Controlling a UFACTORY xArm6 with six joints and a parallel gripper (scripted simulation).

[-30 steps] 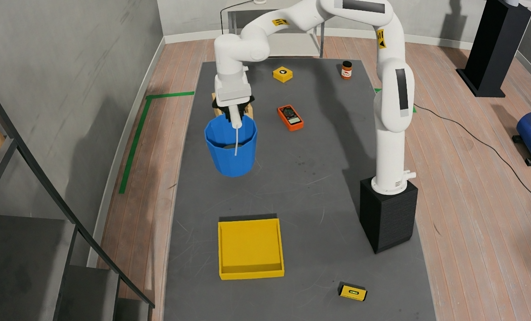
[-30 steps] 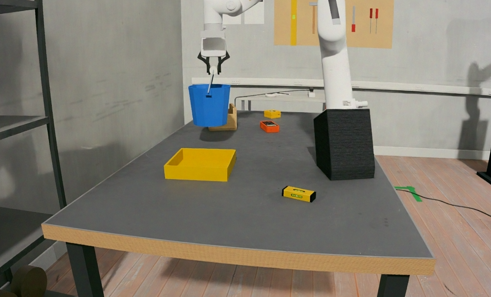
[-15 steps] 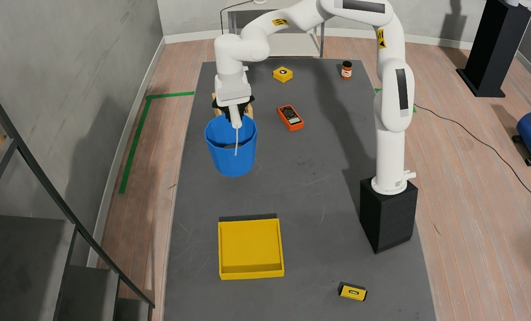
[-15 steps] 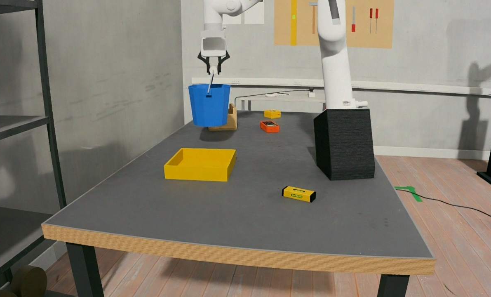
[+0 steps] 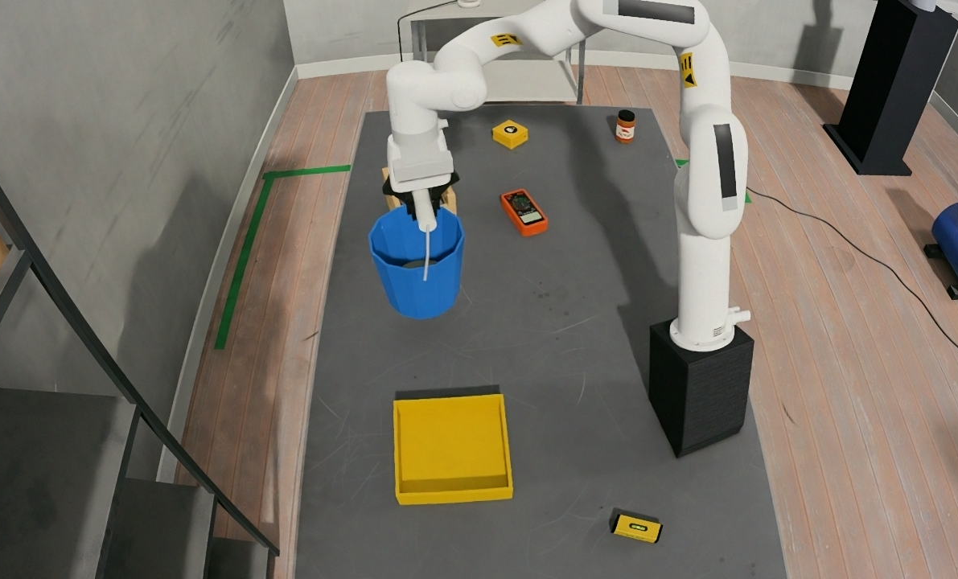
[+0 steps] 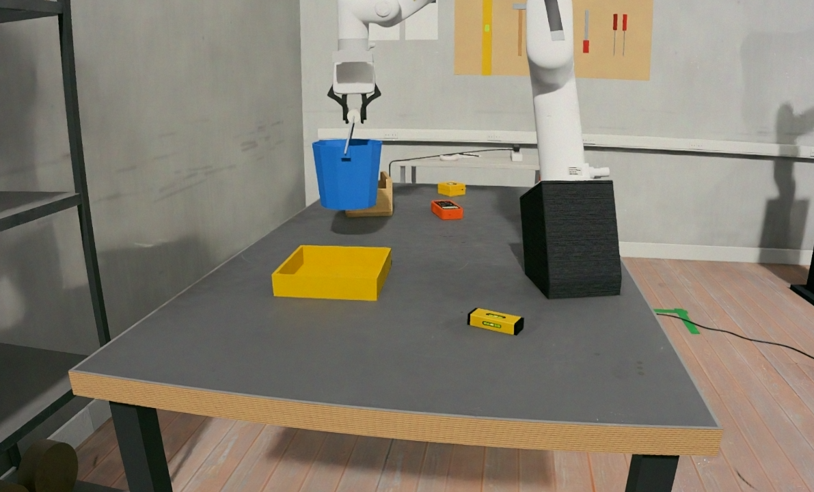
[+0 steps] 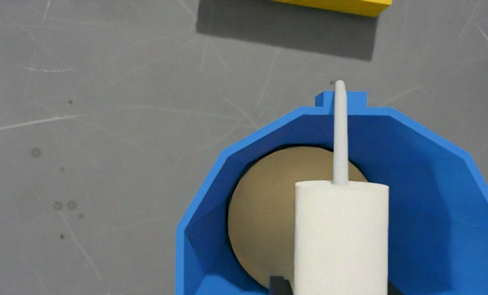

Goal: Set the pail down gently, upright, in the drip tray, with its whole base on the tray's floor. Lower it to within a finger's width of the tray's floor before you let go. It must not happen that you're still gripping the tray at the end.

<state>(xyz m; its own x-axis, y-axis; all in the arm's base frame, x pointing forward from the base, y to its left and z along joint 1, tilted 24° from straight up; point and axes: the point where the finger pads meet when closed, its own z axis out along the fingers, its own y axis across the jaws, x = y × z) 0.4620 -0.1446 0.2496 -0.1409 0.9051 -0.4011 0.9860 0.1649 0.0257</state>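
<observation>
Now: hand 1 cm short of the white bail handle and 3 cm above it. Round my hand: blue pail 1 cm ahead, 9 cm below; then wooden crate 3 cm ahead, 32 cm to the right, 27 cm below; then yellow drip tray 2 cm behind, 32 cm to the left, 30 cm below.
</observation>
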